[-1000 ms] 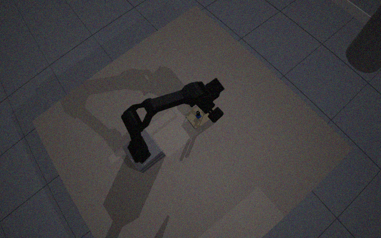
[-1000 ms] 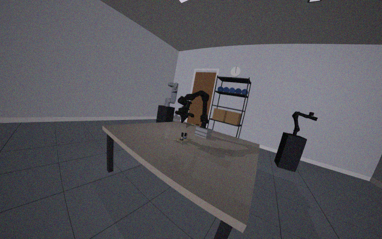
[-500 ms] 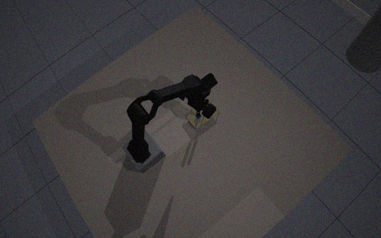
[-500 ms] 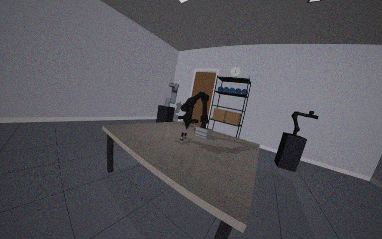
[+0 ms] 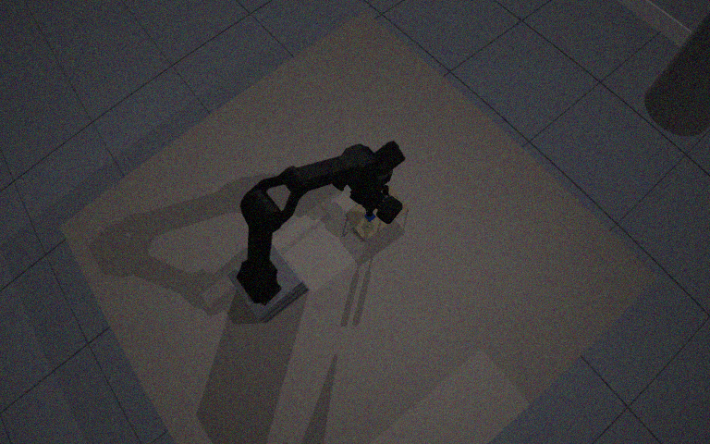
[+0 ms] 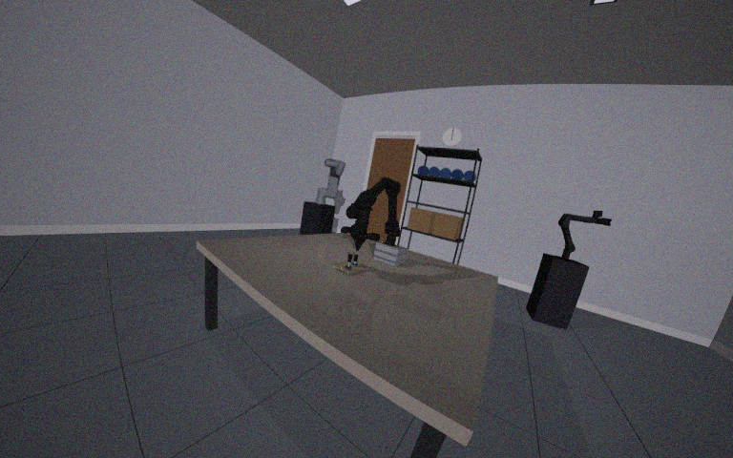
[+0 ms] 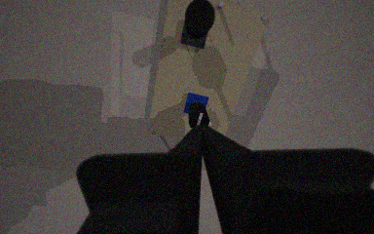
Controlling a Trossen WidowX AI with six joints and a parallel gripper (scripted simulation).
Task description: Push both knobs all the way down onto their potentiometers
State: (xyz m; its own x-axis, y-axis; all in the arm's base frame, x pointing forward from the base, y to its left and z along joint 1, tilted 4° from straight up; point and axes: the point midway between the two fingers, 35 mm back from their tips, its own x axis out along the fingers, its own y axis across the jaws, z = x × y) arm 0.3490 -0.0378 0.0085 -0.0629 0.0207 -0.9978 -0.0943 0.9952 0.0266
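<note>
My gripper tip is 30 mm above the dark knob.
</note>
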